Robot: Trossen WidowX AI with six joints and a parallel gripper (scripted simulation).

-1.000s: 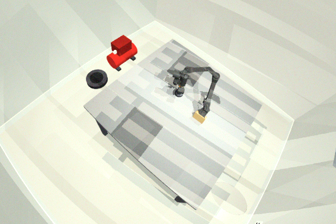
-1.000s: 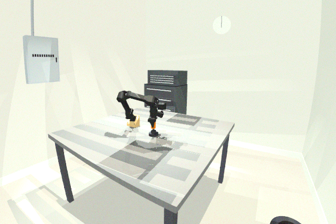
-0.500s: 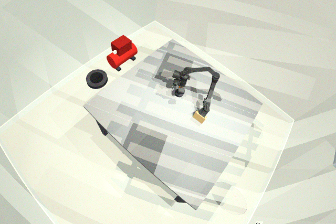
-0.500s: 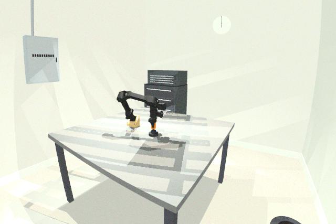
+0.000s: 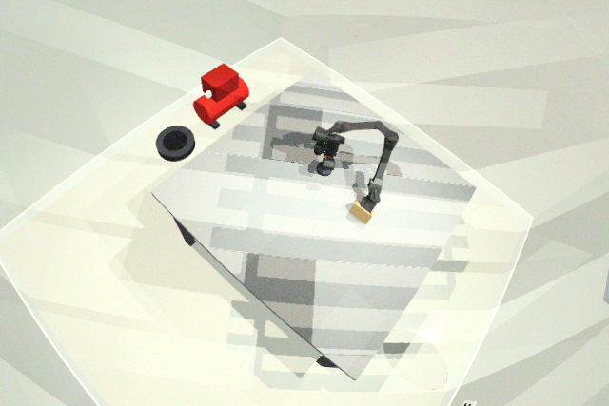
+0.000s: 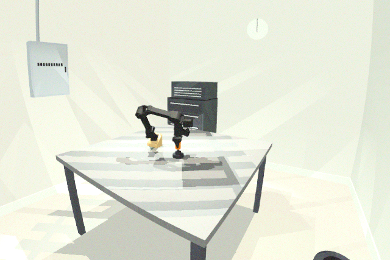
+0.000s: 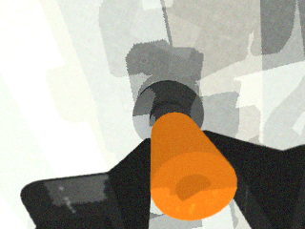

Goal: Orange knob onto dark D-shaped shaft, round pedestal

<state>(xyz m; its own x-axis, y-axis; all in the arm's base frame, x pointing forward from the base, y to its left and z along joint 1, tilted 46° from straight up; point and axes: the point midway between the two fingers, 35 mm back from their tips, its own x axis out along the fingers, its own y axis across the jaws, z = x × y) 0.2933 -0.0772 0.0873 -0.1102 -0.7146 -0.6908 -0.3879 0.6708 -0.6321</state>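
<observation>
Now: gripper tip 2 cm below the orange knob. Also, from my gripper tip: pedestal: 4 cm below.
</observation>
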